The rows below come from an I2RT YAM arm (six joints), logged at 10 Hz.
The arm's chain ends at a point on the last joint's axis. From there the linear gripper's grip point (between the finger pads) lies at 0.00 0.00 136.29 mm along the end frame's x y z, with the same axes.
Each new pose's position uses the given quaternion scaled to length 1; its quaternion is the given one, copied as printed.
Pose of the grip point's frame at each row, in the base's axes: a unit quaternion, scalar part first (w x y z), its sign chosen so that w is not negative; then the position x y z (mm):
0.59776 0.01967 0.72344 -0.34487 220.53 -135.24 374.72
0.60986 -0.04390 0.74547 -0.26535 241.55 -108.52 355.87
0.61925 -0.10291 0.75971 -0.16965 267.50 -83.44 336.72
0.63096 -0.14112 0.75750 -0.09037 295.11 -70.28 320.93
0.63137 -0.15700 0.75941 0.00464 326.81 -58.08 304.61
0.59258 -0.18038 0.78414 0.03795 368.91 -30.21 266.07
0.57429 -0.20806 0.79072 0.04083 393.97 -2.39 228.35
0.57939 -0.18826 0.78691 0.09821 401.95 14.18 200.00
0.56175 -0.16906 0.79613 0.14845 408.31 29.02 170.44
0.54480 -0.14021 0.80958 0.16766 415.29 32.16 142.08
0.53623 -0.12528 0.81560 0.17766 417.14 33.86 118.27
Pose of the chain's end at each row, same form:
0.59776 0.01967 0.72344 -0.34487 104.50 -64.03 381.19
0.60986 -0.04390 0.74547 -0.26535 114.45 -61.90 371.59
0.61925 -0.10291 0.75971 -0.16965 134.51 -65.68 360.64
0.63096 -0.14112 0.75750 -0.09037 161.35 -75.89 346.48
0.63137 -0.15700 0.75941 0.00464 196.32 -86.06 332.24
0.59258 -0.18038 0.78414 0.03795 244.12 -67.46 306.25
0.57429 -0.20806 0.79072 0.04083 272.51 -43.76 274.29
0.57939 -0.18826 0.78691 0.09821 282.71 -36.62 242.16
0.56175 -0.16906 0.79613 0.14845 293.25 -29.08 214.71
0.54480 -0.14021 0.80958 0.16766 301.47 -25.66 189.80
0.53623 -0.12528 0.81560 0.17766 303.99 -23.95 167.58

